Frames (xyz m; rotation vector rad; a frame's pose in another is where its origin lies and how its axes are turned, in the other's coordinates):
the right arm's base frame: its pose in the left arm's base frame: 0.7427 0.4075 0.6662 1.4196 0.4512 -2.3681
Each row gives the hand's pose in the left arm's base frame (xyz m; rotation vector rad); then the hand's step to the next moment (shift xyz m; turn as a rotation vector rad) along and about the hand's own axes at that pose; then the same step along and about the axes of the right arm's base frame.
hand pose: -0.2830 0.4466 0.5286 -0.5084 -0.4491 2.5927
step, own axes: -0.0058 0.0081 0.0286 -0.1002 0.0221 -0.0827
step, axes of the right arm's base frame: -0.0143 0.0075 0.0256 0.0058 0.0978 -0.0882
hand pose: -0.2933 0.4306 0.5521 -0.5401 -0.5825 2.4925
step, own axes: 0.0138 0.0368 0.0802 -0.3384 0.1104 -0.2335
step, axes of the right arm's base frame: -0.0059 0.0068 0.0889 0.0227 0.3489 -0.2428
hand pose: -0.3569 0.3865 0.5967 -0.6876 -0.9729 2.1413
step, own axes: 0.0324 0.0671 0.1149 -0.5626 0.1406 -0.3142
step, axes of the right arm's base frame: 0.0551 -0.0034 0.1253 -0.0138 0.5670 -0.3366
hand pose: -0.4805 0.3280 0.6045 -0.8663 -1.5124 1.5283
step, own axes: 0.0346 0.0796 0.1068 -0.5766 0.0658 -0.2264
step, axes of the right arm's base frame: 0.1170 -0.0325 0.0648 -0.0468 0.5787 -0.2258
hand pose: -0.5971 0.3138 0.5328 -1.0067 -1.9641 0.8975
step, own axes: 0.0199 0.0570 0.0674 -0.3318 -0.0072 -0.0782
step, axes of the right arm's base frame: 0.0823 -0.0366 -0.0090 -0.0074 0.3348 -0.0639
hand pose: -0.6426 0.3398 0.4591 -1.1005 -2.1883 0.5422
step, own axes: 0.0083 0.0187 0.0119 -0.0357 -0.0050 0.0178
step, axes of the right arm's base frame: 0.0136 -0.0137 -0.0137 0.0233 0.0325 0.0036
